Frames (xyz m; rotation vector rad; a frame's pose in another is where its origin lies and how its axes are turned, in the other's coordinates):
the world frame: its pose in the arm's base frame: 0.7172 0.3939 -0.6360 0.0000 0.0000 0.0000
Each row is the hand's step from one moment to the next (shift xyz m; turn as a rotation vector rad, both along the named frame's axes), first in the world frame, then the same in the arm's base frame.
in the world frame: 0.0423 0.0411 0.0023 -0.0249 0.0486 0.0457
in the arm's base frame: 0.0423 0.0411 0.0023 -0.0249 0.0486 0.0457
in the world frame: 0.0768 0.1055 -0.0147 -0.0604 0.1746 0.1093
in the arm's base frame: 0.0768 0.1055 -0.0147 -0.0604 0.1746 0.1093
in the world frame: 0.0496 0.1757 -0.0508 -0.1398 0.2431 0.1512
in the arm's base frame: 0.0496 0.1757 -0.0508 -0.1398 0.2431 0.1512
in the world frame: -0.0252 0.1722 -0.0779 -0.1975 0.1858 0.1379
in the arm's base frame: -0.0252 0.1722 -0.0779 -0.1975 0.1858 0.1379
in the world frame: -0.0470 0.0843 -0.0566 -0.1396 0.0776 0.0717
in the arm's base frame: -0.0470 0.0843 -0.0566 -0.1396 0.0776 0.0717
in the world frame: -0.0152 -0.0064 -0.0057 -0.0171 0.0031 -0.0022
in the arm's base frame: -0.0152 -0.0064 -0.0057 -0.0171 0.0031 -0.0022
